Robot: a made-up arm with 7 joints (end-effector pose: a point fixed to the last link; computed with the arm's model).
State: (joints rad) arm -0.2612 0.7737 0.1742 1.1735 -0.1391 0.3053 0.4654
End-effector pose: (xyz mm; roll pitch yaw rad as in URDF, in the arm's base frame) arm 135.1 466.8 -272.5 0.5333 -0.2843 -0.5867
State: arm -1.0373 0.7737 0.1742 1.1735 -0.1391 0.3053 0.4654
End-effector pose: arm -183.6 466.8 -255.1 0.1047 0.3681 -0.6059
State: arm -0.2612 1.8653 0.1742 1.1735 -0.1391 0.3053 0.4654
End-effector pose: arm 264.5 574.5 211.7 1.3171 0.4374 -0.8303
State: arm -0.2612 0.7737 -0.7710 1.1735 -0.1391 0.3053 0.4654
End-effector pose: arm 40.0 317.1 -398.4 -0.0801 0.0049 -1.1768
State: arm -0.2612 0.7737 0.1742 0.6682 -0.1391 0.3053 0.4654
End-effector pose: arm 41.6 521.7 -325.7 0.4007 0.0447 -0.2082
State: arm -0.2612 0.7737 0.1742 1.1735 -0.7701 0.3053 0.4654
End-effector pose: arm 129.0 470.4 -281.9 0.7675 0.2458 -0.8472
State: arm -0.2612 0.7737 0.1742 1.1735 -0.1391 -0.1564 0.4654
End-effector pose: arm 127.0 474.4 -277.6 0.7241 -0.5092 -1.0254
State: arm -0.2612 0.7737 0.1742 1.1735 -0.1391 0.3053 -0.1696
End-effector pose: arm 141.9 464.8 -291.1 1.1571 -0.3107 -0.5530
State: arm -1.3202 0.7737 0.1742 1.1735 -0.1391 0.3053 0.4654
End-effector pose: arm -282.8 466.8 -189.6 -0.0883 0.5939 -0.6960
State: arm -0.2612 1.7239 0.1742 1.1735 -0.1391 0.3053 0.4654
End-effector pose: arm 247.1 592.7 146.7 1.2177 0.3365 -0.8313
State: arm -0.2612 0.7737 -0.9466 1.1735 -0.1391 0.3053 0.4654
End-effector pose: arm 4.8 297.0 -409.3 -0.2066 0.0143 -1.2995
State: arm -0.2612 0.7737 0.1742 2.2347 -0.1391 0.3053 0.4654
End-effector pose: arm 160.1 294.0 -101.3 1.2658 -0.6095 -1.7085
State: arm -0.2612 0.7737 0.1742 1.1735 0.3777 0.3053 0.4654
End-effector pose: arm 138.3 468.9 -263.6 0.1788 -0.6395 -0.2173
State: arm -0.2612 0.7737 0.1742 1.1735 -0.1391 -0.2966 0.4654
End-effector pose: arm 125.5 477.1 -279.6 0.8070 -0.5590 -1.1776
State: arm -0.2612 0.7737 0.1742 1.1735 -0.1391 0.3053 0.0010
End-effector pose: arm 139.4 464.3 -286.3 0.9891 -0.3017 -0.5602
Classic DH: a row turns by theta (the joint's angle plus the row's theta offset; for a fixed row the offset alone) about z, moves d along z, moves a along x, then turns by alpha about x. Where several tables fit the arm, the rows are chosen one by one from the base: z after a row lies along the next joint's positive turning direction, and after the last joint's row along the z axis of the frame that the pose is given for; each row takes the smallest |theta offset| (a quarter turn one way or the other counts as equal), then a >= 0, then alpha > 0; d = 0 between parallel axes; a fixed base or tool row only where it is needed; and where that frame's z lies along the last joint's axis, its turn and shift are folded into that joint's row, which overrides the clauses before.
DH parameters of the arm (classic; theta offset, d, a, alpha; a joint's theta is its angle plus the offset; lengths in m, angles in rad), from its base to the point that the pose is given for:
base (fixed): 0 0.126 -0.003 1.5708
joint 1: -1.5708 -0.108 0.01 -1.5708
joint 2: -1.5708 0.002 0.027 1.5708
joint 3: 1.5708 -0.389 0.021 1.5708
joint 4: 0 -0.02 -0.024 -1.5708
joint 5: 0 -0.266 0.004 -1.5708
joint 6: 1.5708 -0.001 0.003 -1.5708
joint 7: 1.5486 -0.0006 0.0235 -1.6367
tool (fixed): 1.5602 0.0216 0 0

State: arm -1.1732 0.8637 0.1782 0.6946 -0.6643 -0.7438 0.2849
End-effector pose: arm -312.5 576.4 -159.2 -0.2126 0.0537 -1.3342
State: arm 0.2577 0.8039 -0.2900 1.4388 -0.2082 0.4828 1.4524
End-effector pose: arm 344.1 365.3 -151.0 -0.1565 -0.3765 -1.1324
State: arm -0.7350 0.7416 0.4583 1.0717 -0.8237 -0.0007 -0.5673
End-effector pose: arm -94.0 533.6 -292.2 1.4974 0.3674 -0.9160
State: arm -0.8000 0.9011 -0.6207 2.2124 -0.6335 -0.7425 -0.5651
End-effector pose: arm -87.5 201.0 -241.8 2.3089 -1.0133 -3.1274
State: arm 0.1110 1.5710 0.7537 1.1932 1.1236 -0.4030 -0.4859
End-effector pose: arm 168.3 587.1 298.5 -2.6545 -0.4448 -2.5772
